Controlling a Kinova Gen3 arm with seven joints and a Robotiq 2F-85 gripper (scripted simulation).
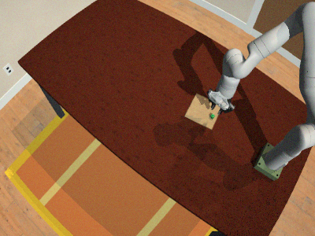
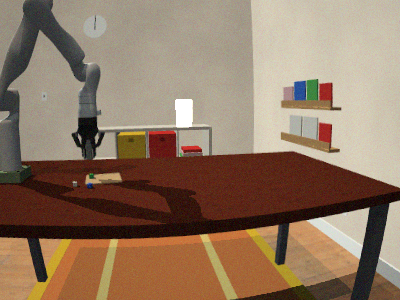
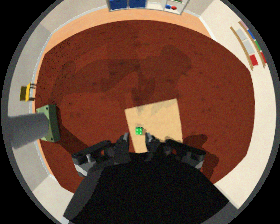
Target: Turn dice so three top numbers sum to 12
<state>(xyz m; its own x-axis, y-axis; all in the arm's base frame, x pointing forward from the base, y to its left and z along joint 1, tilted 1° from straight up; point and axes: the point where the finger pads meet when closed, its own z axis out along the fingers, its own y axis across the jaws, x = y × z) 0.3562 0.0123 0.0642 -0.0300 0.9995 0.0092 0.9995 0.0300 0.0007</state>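
Right now my hand is 30 mm past the white die, 100 mm to the left of it and 90 mm above it. From my hand the other things lie so: green die 10 mm to the right, 90 mm below; tan mat 50 mm ahead, 100 mm below; blue die 30 mm ahead, 120 mm to the right, 90 mm below.
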